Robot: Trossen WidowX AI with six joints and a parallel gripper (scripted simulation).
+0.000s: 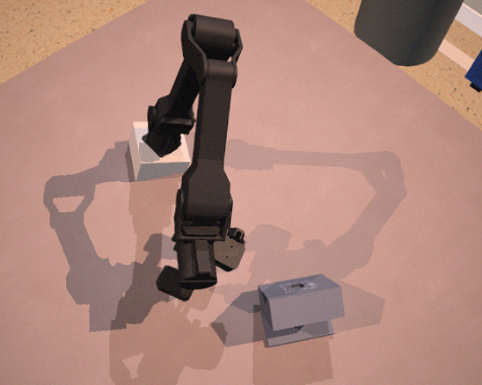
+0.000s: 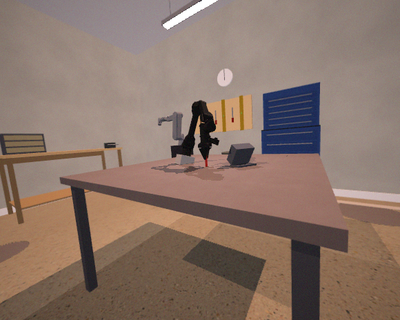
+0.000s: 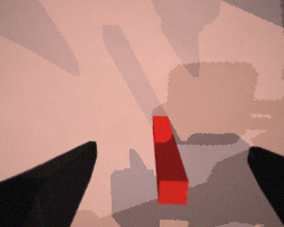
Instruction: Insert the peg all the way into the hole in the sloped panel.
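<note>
Right now my hand is 40 mm above the red peg.
</note>
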